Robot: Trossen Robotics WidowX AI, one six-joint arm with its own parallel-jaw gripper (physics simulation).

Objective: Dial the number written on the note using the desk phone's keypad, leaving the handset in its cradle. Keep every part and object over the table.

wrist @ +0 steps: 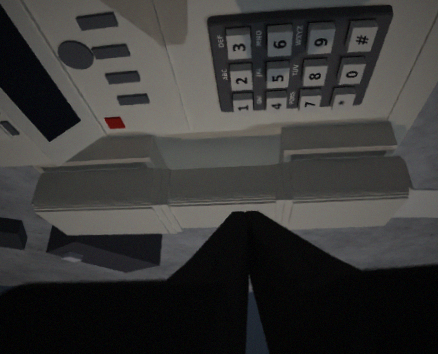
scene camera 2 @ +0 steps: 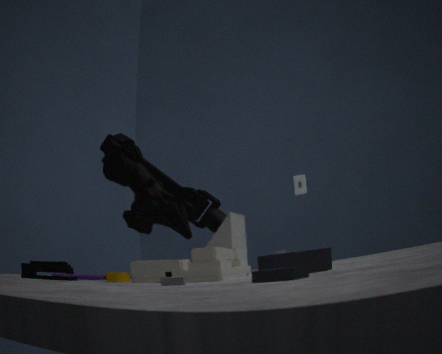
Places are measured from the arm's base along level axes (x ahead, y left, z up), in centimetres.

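Pixels of known places: gripper, between the fingertips: (wrist: 244, 224) (scene camera 2: 190, 237); arm's base, origin of its link: (scene camera 2: 226, 228).
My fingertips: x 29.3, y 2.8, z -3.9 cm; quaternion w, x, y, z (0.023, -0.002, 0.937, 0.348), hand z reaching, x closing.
Ahead of a thing's pixels: the offset from my fingertips to its top centre. "spot": to the spot under its first point.
The desk phone @(dy +1.4, dx +2.1, dz -4.6 cm) (scene camera 2: 160, 270) (wrist: 195, 65) is pale and sits on the table. In the wrist view its dark keypad plate @(spot: dy -3.2, dx -1.1, dz -6.3 cm) (wrist: 272, 17) is at upper right with light keys, including the 3 key @(dy -2.4, dx +0.1, dz -5.8 cm) (wrist: 239, 46), 5 key @(dy -0.8, dx -1.5, dz -5.8 cm) (wrist: 277, 76) and 0 key @(dy -1.0, dx -4.4, dz -5.8 cm) (wrist: 352, 75). The handset @(dy +6.6, dx +1.3, dz -2.8 cm) (wrist: 225, 192) lies across the cradle. My gripper (scene camera 2: 187, 236) (wrist: 244, 224) is shut and empty. It is raised above the phone, with its tips overlapping the handset's near edge in the wrist view. Readable writing of the note does not show in either view.
A long dark box @(dy +23.4, dx +13.6, dz -4.7 cm) (scene camera 2: 295, 259) and a low dark block @(dy +23.8, dx +26.0, dz -7.2 cm) (scene camera 2: 279, 275) lie right of the phone. A yellow object @(dy -12.3, dx +9.4, dz -6.9 cm) (scene camera 2: 118, 277), a purple strip @(dy -27.3, dx +5.5, dz -7.5 cm) (scene camera 2: 85, 276) and a black object @(dy -28.9, dx +14.3, dz -4.8 cm) (scene camera 2: 47, 269) lie left. A small grey block @(dy +6.6, dx +21.5, dz -7.5 cm) (scene camera 2: 172, 281) lies near the table's front edge.
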